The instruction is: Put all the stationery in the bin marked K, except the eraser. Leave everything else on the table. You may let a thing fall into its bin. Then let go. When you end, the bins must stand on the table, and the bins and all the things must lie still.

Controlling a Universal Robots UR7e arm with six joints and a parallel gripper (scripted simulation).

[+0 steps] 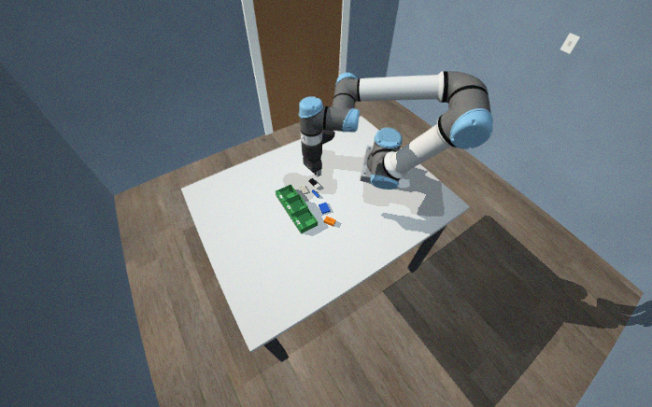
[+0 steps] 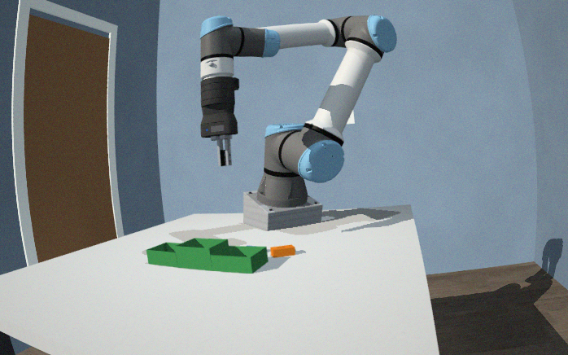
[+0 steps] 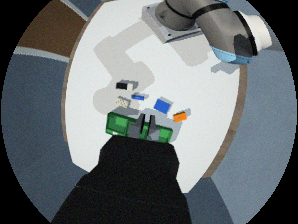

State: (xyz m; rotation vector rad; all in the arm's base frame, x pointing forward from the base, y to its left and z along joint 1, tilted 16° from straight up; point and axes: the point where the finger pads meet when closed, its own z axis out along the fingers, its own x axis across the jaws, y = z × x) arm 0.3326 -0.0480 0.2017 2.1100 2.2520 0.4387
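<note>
My hand is 19 cm above the three joined green bins, 11 cm short of it and 2 cm to the left of it. The rest, counted from my hand: white die 21 cm below, 11 cm to the right, 1 cm ahead; then blue stick 20 cm below, 5 cm to the right, 2 cm behind; then blue block 21 cm below, 4 cm to the left, 1 cm behind.
</note>
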